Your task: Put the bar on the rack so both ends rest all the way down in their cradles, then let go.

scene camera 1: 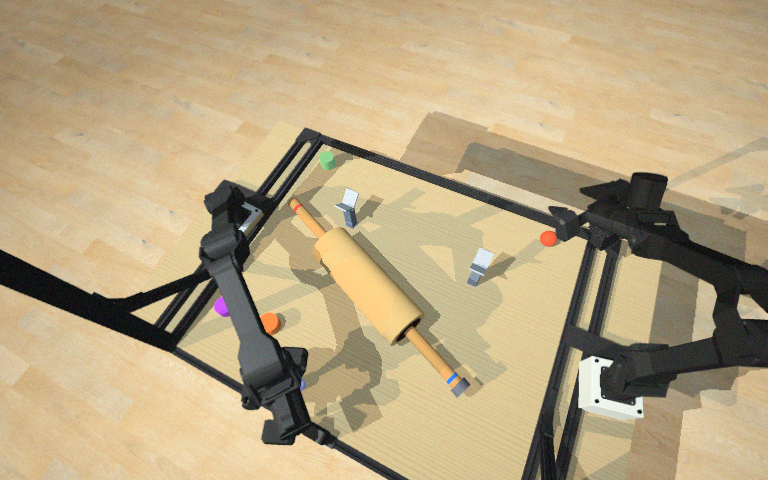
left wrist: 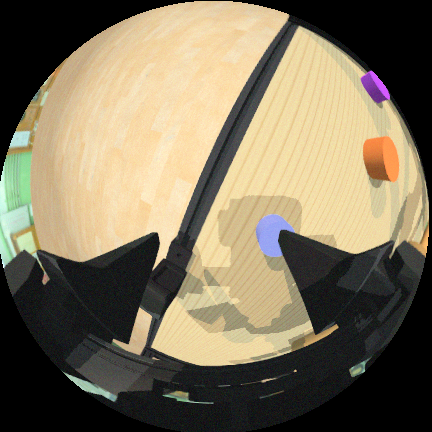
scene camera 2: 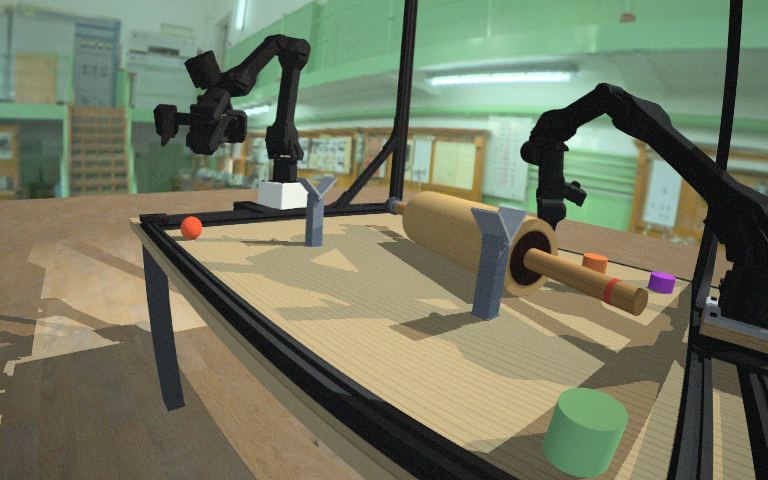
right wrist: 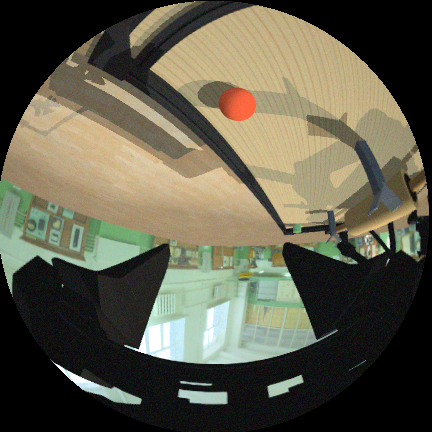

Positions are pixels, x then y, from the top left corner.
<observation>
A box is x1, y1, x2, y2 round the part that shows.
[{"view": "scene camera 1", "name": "left gripper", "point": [291, 404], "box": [241, 346, 307, 445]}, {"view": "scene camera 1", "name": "right gripper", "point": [564, 199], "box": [548, 179, 629, 250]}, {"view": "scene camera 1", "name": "bar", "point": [393, 313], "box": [288, 197, 470, 397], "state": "on the table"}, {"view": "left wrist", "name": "left gripper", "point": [219, 237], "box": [3, 229, 424, 431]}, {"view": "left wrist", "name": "small blue cylinder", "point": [267, 229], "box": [255, 214, 293, 255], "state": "touched by the left gripper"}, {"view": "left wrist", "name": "orange cylinder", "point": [380, 158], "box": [362, 136, 398, 181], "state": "on the table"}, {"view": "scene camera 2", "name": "left gripper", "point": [547, 236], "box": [536, 169, 586, 231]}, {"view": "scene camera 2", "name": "right gripper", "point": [185, 146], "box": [153, 94, 246, 154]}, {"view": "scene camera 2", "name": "bar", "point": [532, 259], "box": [385, 191, 647, 315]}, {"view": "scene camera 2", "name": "green cylinder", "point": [586, 426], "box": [543, 388, 628, 477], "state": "on the table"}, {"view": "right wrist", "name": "right gripper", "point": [228, 249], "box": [12, 242, 421, 431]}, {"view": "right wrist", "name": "bar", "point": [356, 220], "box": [336, 168, 425, 234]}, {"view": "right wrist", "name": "red ball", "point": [236, 103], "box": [218, 87, 255, 120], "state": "on the table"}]
</observation>
